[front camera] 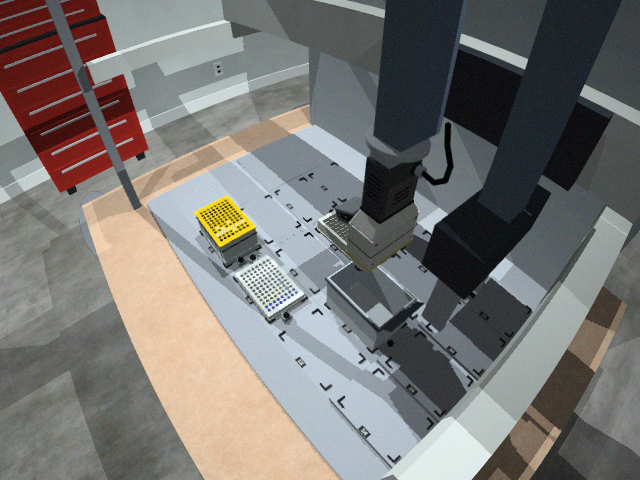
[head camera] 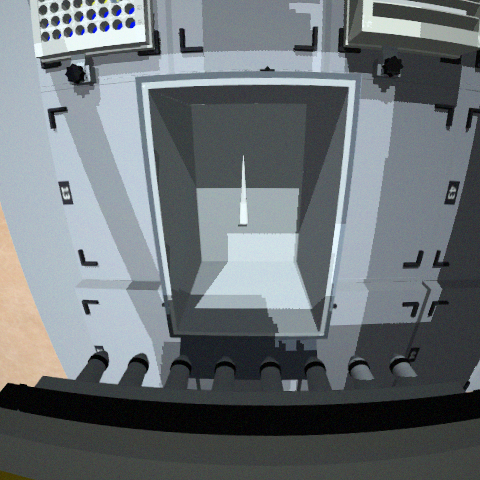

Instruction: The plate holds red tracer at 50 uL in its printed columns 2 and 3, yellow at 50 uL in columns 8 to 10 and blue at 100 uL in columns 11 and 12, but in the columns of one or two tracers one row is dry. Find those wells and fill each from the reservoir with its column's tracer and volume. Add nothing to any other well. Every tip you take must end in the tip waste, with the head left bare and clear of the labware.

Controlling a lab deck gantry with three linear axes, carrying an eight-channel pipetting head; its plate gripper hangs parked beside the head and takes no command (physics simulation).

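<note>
The white well plate [front camera: 269, 286] [head camera: 95, 41] sits in front of the tip waste; blue shows in its end columns and some yellow beside them in the head view. The reservoir [front camera: 330, 232] [head camera: 420, 29] stands behind, partly hidden by the pipetting head [front camera: 383, 235]. The open grey tip waste [front camera: 356, 310] [head camera: 352, 150] holds one pale tip [head camera: 243, 212] inside its walls; whether it rests or falls is unclear. All eight nozzles [head camera: 225, 370] are bare near the waste's edge. The parked plate gripper [front camera: 467, 299] hangs beside the head, seemingly open, with nothing held.
A yellow tip rack [front camera: 224, 221] stands beyond the plate on the front side of the deck. Black knobs [head camera: 75, 73] [head camera: 392, 65] stand beside the plate and the reservoir. A pale rail [front camera: 496, 382] runs along the deck's right side. A red drawer cabinet [front camera: 77, 103] stands behind left.
</note>
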